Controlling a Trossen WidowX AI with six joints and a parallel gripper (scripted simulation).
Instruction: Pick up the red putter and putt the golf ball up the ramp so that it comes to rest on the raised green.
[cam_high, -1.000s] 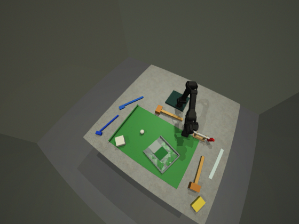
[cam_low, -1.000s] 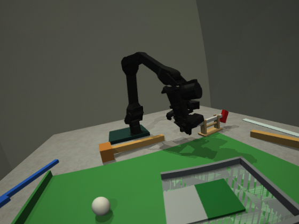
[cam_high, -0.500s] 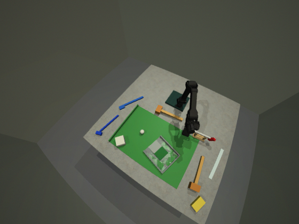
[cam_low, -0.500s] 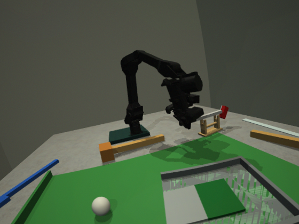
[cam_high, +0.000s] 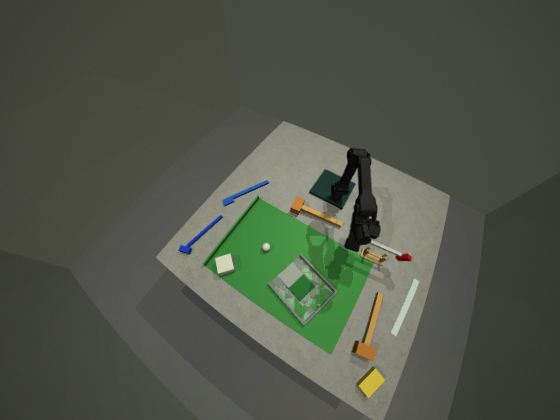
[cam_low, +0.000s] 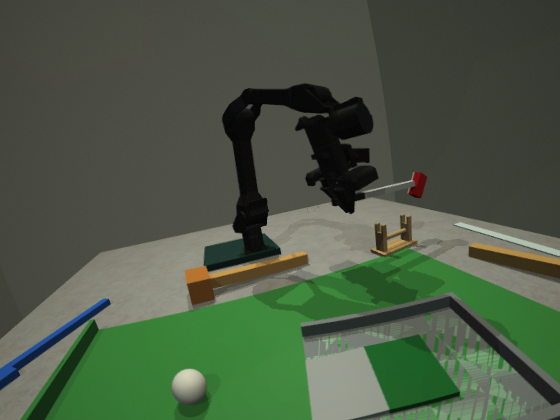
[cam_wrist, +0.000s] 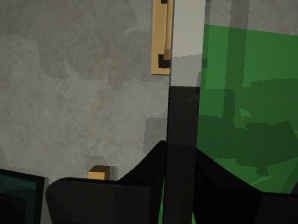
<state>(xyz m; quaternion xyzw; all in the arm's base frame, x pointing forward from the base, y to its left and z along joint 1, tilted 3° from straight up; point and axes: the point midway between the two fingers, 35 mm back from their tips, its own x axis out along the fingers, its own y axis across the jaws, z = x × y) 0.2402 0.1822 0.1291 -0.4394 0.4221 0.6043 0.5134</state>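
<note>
The red putter lies 110 mm to the left of my gripper tip, 30 mm above it and 20 mm behind it. Round my gripper tip: wooden rack: 130 mm to the left, 90 mm below, 20 mm behind; pale strip: 380 mm to the left, 120 mm below, 120 mm ahead; green mat: 250 mm ahead, 220 mm to the right, 120 mm below.
</note>
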